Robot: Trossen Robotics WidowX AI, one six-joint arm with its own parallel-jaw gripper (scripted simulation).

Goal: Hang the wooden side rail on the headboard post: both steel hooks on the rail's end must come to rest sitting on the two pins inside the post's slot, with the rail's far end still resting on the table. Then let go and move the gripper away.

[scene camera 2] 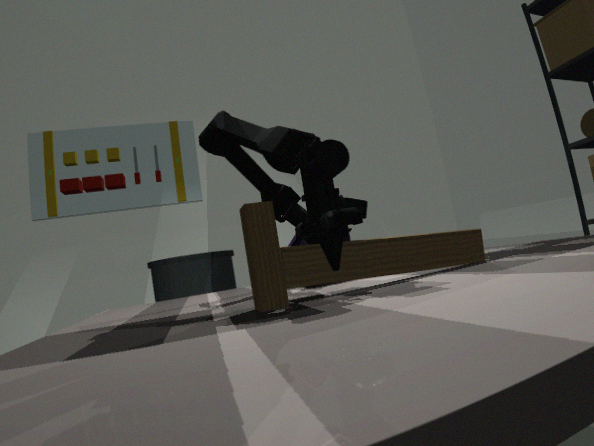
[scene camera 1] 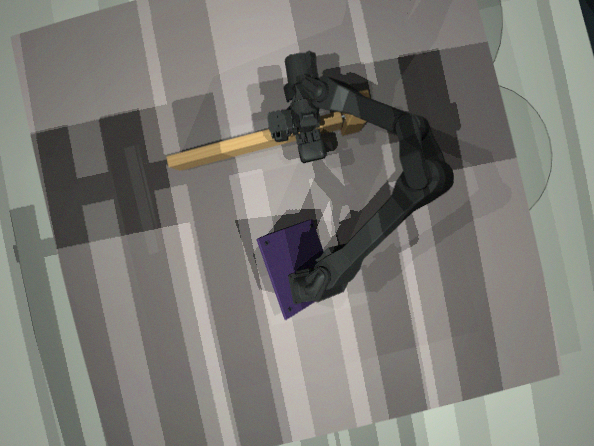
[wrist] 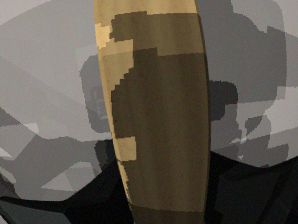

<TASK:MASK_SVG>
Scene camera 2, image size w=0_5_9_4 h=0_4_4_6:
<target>my gripper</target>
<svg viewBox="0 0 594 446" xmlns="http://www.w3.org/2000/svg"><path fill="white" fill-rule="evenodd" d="M306 187L303 189L304 195L301 196L302 202L306 202L308 217L305 218L305 222L299 223L295 228L296 238L304 237L304 240L309 245L320 244L332 270L339 271L343 240L352 230L352 228L348 229L347 225L363 223L363 219L367 218L368 201L340 197L339 188L335 188L333 183Z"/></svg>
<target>wooden side rail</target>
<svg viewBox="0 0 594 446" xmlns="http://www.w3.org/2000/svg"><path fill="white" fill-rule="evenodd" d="M481 229L343 241L339 271L332 270L320 244L280 247L286 289L485 261Z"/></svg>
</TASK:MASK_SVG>
